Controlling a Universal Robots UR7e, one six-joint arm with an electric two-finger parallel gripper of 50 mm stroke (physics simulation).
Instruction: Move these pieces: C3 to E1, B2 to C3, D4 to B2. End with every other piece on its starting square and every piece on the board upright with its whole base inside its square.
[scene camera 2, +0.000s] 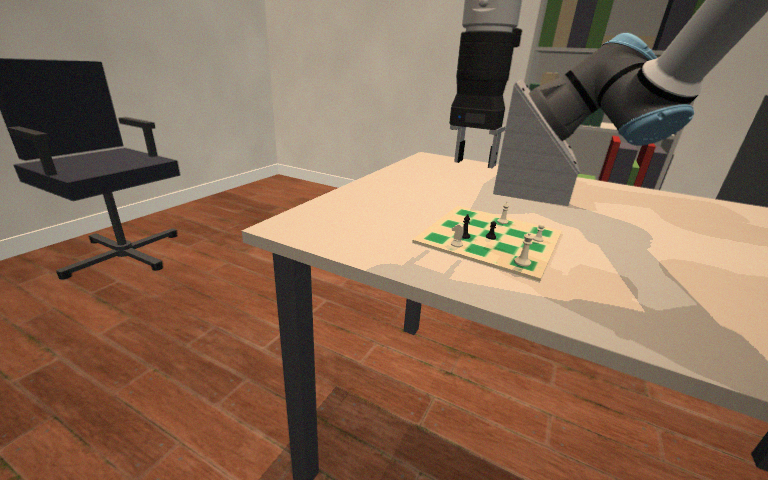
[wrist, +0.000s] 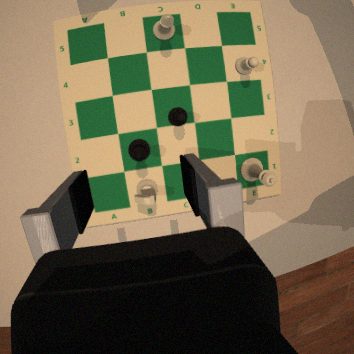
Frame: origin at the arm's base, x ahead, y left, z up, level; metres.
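Seen in the pictures: gripper, between the fingertips: (scene camera 2: 474, 164) (wrist: 135, 181); arm's base, origin of its link: (scene camera 2: 545, 117).
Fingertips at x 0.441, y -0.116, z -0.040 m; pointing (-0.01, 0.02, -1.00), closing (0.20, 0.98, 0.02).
Pixels of each thing's top centre, then the offset from my fingertips to it. Level surfaces: height alone.
- board, centre of its top: (wrist: 172, 105) (scene camera 2: 491, 234) 0.028 m back, 0.048 m left, 0.134 m down
- tall black piece, centre of its top: (wrist: 138, 156) (scene camera 2: 467, 214) 0.001 m ahead, 0.002 m left, 0.090 m down
- small black piece, centre of its top: (wrist: 181, 117) (scene camera 2: 493, 221) 0.017 m back, 0.048 m left, 0.102 m down
- tall white piece, centre of its top: (wrist: 271, 180) (scene camera 2: 529, 233) 0.060 m ahead, 0.106 m left, 0.081 m down
- white knight, centre of its top: (wrist: 147, 201) (scene camera 2: 459, 223) 0.042 m ahead, 0.005 m right, 0.094 m down
- small white piece, centre of its top: (wrist: 254, 60) (scene camera 2: 542, 223) 0.047 m back, 0.131 m left, 0.102 m down
- pale table, height of its surface: 0.140 m down
The board (scene camera 2: 492, 257) (wrist: 90, 85) lies on the table. A tall black piece (scene camera 2: 466, 227) (wrist: 139, 150) stands upright on B2. A small black piece (scene camera 2: 491, 230) (wrist: 177, 116) stands upright on C3, near the square's row-2 side. A tall white piece (scene camera 2: 526, 251) (wrist: 252, 170) stands on E1. D4 holds no piece. A white knight (scene camera 2: 457, 235) (wrist: 146, 192) stands on B1, a white piece (scene camera 2: 503, 214) (wrist: 164, 29) on C5, and a small white piece (scene camera 2: 539, 233) (wrist: 244, 65) on E4. My gripper (scene camera 2: 476, 163) (wrist: 135, 181) is wide open and empty, high above the pieces.
The board lies on the pale table (scene camera 2: 339, 220). The grey angled robot mount (scene camera 2: 532, 164) stands behind the board. An office chair (scene camera 2: 96, 164) stands on the floor at the left, and a bookshelf (scene camera 2: 589, 49) stands at the back.
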